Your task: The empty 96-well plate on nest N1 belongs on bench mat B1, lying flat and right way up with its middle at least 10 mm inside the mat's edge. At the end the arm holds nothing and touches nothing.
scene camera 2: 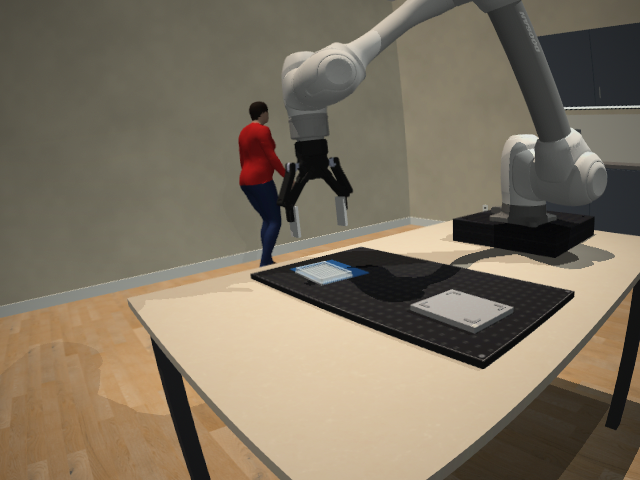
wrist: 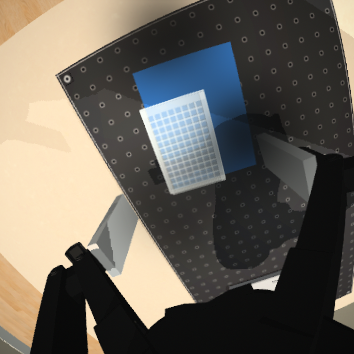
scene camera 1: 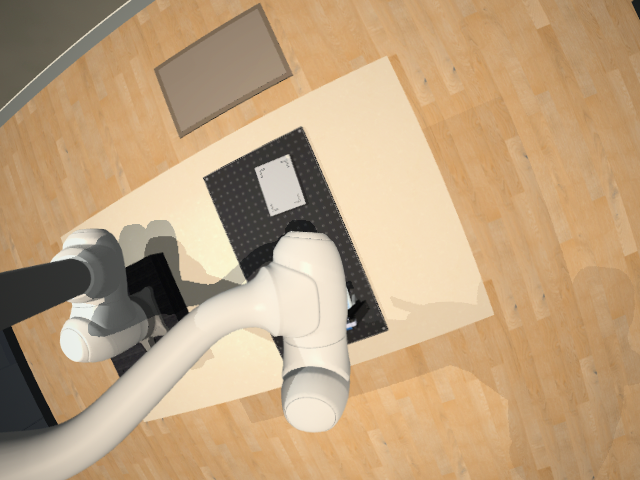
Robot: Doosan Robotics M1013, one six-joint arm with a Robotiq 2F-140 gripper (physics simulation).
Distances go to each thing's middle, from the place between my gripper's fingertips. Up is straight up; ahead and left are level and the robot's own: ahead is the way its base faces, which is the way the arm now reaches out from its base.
Scene:
I see my gripper 10 cm above the white 96-well plate (scene camera 2: 322, 273) and 1 cm to the left of it. From my hand the other things lie so: blue bench mat B1 (wrist: 213, 69): 11 cm below, 3 cm to the right, 3 cm behind; then pale nest N1 (scene camera 2: 451, 309): 39 cm to the left, 10 cm below, 4 cm behind.

